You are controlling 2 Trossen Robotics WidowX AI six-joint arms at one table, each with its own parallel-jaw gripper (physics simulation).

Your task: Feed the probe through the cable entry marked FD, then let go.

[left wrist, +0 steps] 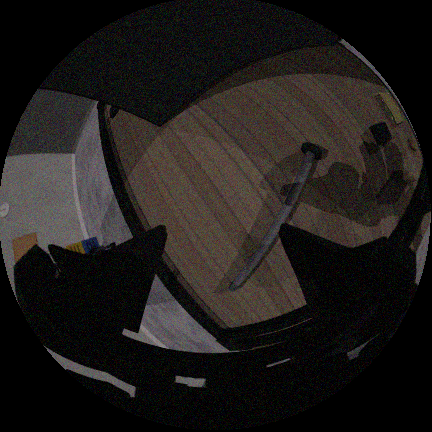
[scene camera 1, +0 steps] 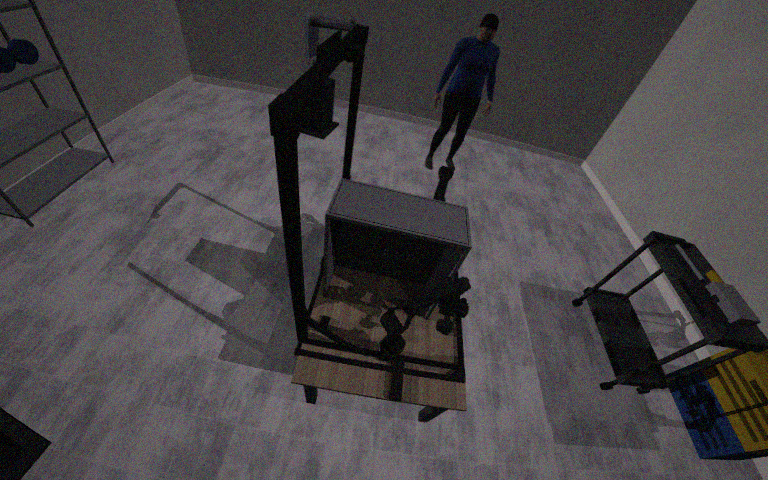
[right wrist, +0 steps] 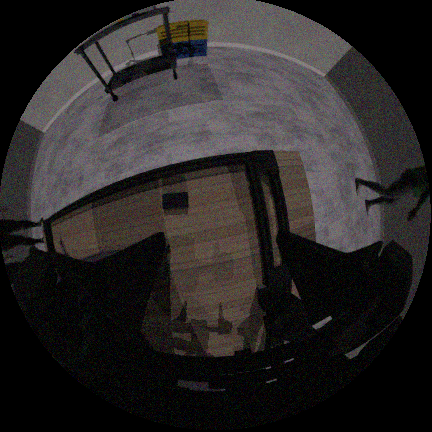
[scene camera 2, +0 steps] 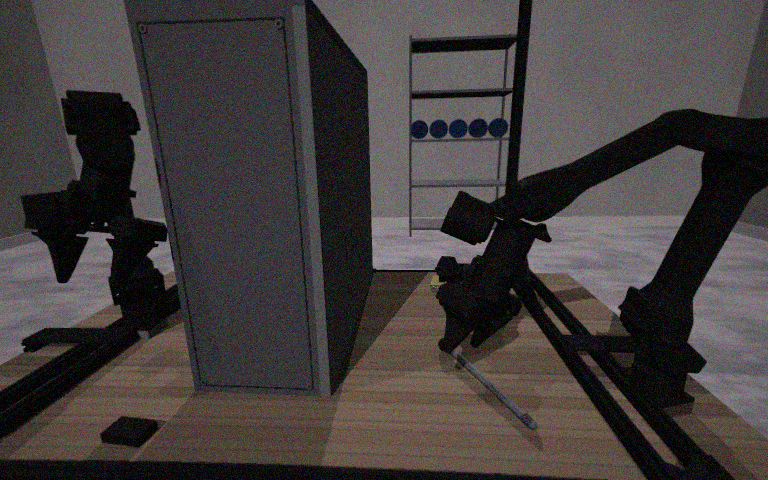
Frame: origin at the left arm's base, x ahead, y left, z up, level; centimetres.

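Where they show: left gripper, fingertip midpoint: [left wrist: 224, 230] [scene camera 2: 460, 349]; right gripper, fingertip midpoint: [right wrist: 222, 237] [scene camera 2: 88, 286]; left arm's base at its link origin: [scene camera 2: 655, 390]; right arm's base at its link origin: [scene camera 1: 386, 354] [right wrist: 270, 294] [scene camera 2: 144, 323].
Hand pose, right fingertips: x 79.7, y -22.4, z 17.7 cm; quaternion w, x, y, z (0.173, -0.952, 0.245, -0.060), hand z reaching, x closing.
Note:
Things, the pixels of their top centre, and the offset from my right fingertips.
- probe at its top centre: [left wrist: 273, 236] [scene camera 2: 482, 370] dx -56.9, dy +11.8, dz -17.2 cm
- tall grey cabinet at its top centre: [scene camera 2: 288, 47] [scene camera 1: 402, 210] dx -31.0, dy -20.8, dz +36.8 cm
- small black block at its top centre: [scene camera 2: 128, 426] [right wrist: 174, 199] dx -4.8, dy +8.1, dz -18.2 cm
- yellow item at its top centre: [scene camera 2: 445, 280] dx -69.0, dy -30.1, dz -18.6 cm
The probe [scene camera 2: 494, 389] [left wrist: 272, 230], a thin grey rod with a dark head, lies slanted on the wooden table in front of the cabinet. My left gripper [scene camera 2: 459, 343] [left wrist: 224, 230] is open and empty, low over the probe's head end, pointing down; one finger overlaps the probe in the left wrist view. The tall grey cabinet [scene camera 1: 396, 209] [scene camera 2: 237, 198] [left wrist: 150, 55] stands on the table. Its face toward the left arm is in deep shadow; no cable entries or FD marking can be made out. My right gripper [right wrist: 222, 237] is open and empty over the table on the cabinet's other side.
A small black block [scene camera 2: 129, 431] [right wrist: 175, 200] lies beside the cabinet. A yellow item [scene camera 2: 436, 281] [left wrist: 391, 108] lies behind the left gripper in scene camera 2. Black frame rails run along the table edges. A person [scene camera 1: 471, 73] stands beyond the table.

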